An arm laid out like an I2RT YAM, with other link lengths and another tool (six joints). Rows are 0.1 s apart.
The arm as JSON. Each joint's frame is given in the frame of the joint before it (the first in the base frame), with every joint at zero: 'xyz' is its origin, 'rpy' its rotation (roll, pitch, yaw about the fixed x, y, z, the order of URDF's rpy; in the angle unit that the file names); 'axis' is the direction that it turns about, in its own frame. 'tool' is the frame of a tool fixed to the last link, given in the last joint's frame.
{
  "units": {
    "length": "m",
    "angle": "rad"
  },
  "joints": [
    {
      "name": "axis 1",
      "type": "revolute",
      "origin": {
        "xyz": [
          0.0,
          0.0,
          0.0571
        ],
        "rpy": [
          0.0,
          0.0,
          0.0
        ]
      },
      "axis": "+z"
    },
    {
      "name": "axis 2",
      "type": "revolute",
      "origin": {
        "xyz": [
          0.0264,
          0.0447,
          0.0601
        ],
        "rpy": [
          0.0,
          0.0,
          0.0
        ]
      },
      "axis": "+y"
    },
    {
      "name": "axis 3",
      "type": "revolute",
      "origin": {
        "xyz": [
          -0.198,
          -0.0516,
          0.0
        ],
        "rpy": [
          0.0,
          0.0,
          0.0
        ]
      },
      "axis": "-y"
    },
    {
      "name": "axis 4",
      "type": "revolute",
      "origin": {
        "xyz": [
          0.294,
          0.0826,
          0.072
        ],
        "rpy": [
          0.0,
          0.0,
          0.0
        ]
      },
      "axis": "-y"
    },
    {
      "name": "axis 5",
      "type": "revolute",
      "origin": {
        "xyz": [
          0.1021,
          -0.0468,
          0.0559
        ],
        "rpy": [
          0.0,
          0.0,
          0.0
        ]
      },
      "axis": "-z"
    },
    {
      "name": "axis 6",
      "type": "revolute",
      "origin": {
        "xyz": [
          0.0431,
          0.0,
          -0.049
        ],
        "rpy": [
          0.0,
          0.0,
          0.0
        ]
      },
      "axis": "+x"
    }
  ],
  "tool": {
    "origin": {
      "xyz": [
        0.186,
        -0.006,
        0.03
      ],
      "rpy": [
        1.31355,
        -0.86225,
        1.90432
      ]
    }
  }
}
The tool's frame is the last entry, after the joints.
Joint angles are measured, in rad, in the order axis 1, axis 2, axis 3, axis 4, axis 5, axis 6. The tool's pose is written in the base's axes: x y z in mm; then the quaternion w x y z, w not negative. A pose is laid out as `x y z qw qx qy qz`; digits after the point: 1 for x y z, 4 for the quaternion.
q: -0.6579 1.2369 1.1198 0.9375 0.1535 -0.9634
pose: 378.6 -273.8 603.8 0.8419 0.3158 0.2015 0.3885
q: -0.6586 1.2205 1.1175 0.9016 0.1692 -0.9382
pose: 377.0 -278.2 602.5 0.8355 0.3285 0.1945 0.3951
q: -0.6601 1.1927 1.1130 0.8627 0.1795 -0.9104
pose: 372.5 -279.4 604.4 0.8295 0.3374 0.1876 0.4035
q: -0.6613 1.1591 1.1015 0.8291 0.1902 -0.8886
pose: 366.5 -279.2 606.1 0.8252 0.3446 0.1807 0.4095
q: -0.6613 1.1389 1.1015 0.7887 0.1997 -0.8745
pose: 364.8 -281.1 606.0 0.8201 0.3549 0.1778 0.4121
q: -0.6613 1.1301 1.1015 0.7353 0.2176 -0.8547
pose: 368.3 -289.6 597.7 0.8105 0.3768 0.1747 0.4131
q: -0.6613 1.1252 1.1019 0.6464 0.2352 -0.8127
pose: 378.5 -303.8 578.9 0.7896 0.4143 0.1732 0.4182
